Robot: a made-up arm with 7 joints. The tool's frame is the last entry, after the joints.
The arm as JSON. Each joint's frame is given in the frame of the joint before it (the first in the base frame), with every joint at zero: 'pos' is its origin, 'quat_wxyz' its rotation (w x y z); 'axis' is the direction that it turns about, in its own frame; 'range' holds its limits. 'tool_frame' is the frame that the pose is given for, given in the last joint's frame.
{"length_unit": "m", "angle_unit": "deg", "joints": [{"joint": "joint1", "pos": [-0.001, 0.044, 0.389], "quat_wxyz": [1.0, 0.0, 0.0, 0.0], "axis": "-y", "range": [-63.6, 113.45]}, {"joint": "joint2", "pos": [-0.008, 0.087, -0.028], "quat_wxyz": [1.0, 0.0, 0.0, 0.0], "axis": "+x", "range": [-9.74, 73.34]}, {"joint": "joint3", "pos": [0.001, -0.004, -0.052], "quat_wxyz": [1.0, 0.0, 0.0, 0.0], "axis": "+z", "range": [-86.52, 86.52]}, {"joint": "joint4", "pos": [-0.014, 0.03, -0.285], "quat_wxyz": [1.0, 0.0, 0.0, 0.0], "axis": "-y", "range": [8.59, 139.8]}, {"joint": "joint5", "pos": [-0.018, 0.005, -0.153], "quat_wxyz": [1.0, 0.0, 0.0, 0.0], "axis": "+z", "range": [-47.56, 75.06]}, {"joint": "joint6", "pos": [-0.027, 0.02, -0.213], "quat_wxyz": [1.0, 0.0, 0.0, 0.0], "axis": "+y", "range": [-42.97, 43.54]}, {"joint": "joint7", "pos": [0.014, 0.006, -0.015], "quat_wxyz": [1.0, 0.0, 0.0, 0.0], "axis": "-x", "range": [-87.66, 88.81]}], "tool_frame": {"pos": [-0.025, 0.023, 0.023], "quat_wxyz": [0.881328, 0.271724, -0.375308, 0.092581]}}
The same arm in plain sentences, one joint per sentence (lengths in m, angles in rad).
The arm has seven revolute joints in a row. What follows holds with every joint at zero, and every direction is one of the base frame's.
The first joint sits 0.001 m along -x and 0.044 m along +y and 0.389 m along +z from the base frame's origin and rotates about -y, from -1.11 to 1.9801 rad.
The second joint sits 0.008 m along -x and 0.087 m along +y and 0.028 m along -z from the first joint and rotates about +x, from -0.17 to 1.28 rad.
The third joint sits 0.001 m along +x and 0.004 m along -y and 0.052 m along -z from the second joint and rotates about +z, from -1.5101 to 1.5101 rad.
The fourth joint sits 0.014 m along -x and 0.03 m along +y and 0.285 m along -z from the third joint and rotates about -y, from 0.1499 to 2.44 rad.
The fifth joint sits 0.018 m along -x and 0.005 m along +y and 0.153 m along -z from the fourth joint and rotates about +z, from -0.8301 to 1.31 rad.
The sixth joint sits 0.027 m along -x and 0.02 m along +y and 0.213 m along -z from the fifth joint and rotates about +y, from -0.75 to 0.7599 rad.
The seventh joint sits 0.014 m along +x and 0.006 m along +y and 0.015 m along -z from the sixth joint and rotates about -x, from -1.53 to 1.55 rad.
The tool frame, which is the frame that the pose is given for, sits 0.025 m along -x and 0.023 m along +y and 0.023 m along +z from the seventh joint; its axes are the base frame's turned by roll 0.6224, pitch -0.7921 and yaw -0.0581 rad (as in URDF: about the fixed x, then y, then z).

